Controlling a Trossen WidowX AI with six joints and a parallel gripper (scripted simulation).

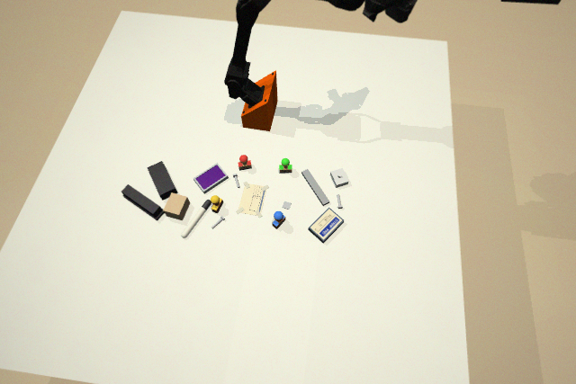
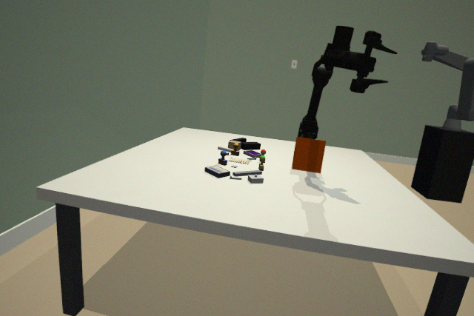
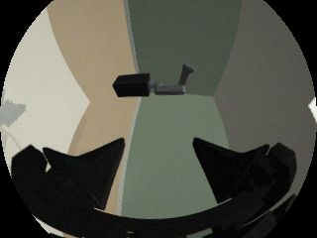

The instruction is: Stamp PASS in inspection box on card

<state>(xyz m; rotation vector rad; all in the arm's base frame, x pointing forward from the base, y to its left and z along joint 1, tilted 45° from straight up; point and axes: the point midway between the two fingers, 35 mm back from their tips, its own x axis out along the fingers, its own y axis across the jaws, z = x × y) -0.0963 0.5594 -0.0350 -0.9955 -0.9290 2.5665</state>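
Now: gripper tip 440 mm above the green-knobbed stamp, 350 mm short of it and 330 mm to the left of it. Round my gripper tip: blue-white box 520 mm ahead, 450 mm below, 190 mm to the right; then red-knob stamp 460 mm to the right, 440 mm below, 350 mm ahead; then grey bar 460 mm below, 400 mm ahead, 230 mm to the right.
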